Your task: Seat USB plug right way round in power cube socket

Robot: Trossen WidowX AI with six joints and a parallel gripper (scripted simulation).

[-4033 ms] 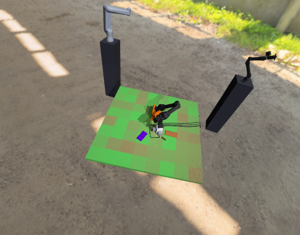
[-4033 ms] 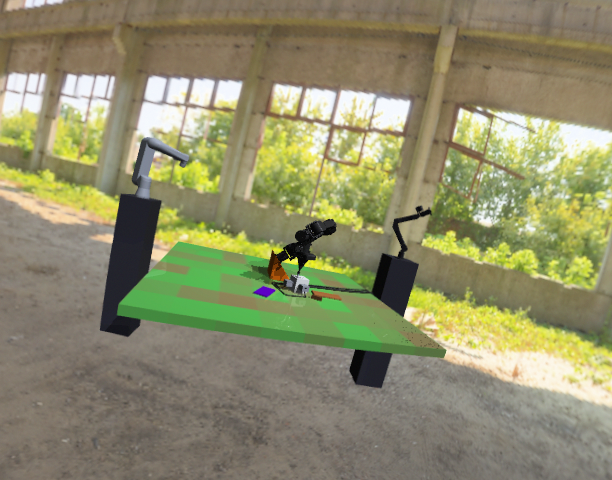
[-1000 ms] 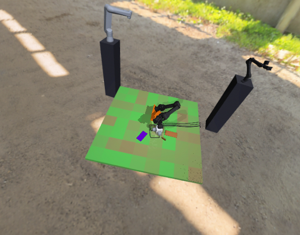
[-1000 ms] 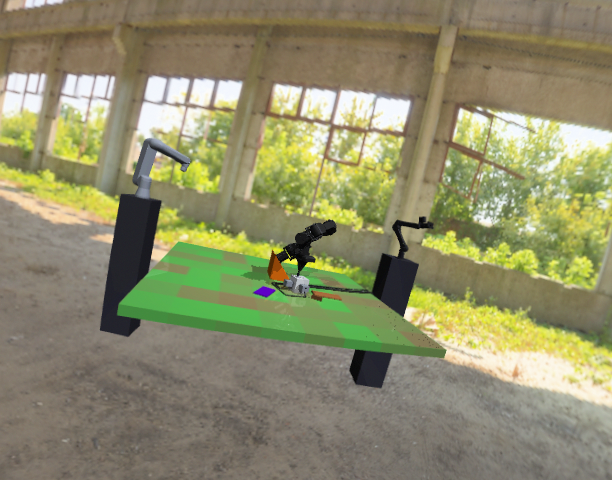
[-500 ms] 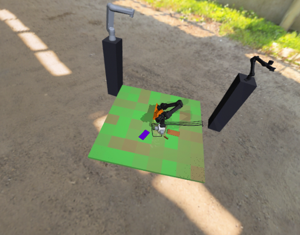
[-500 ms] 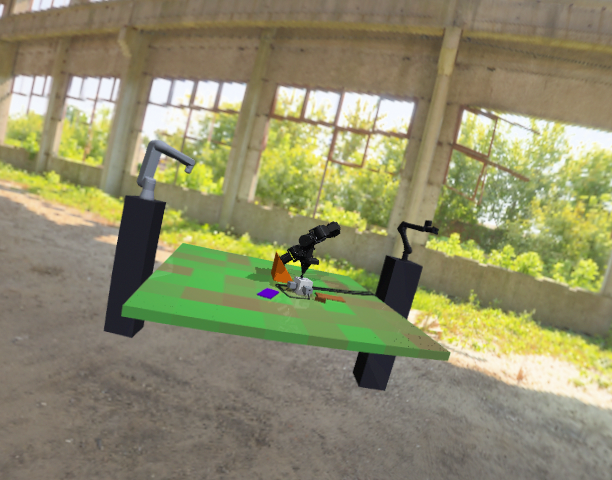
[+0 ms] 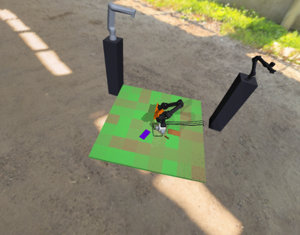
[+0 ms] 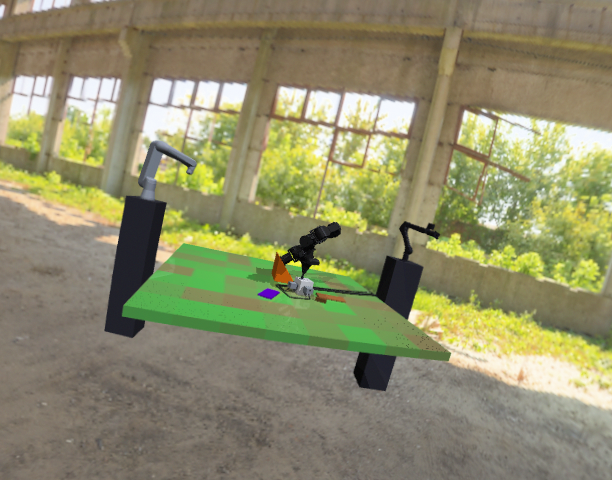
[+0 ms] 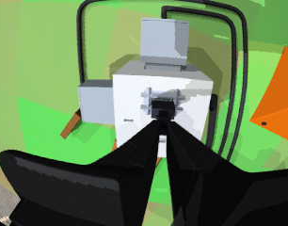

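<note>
My gripper tip is 20 mm above the black USB plug. Round my gripper tip: orange-brown flat block: 20 mm behind, 180 mm to the left, 100 mm below; then brown stick: 90 mm ahead, 110 mm to the left, 100 mm below; then metal USB socket: 40 mm below.
</note>
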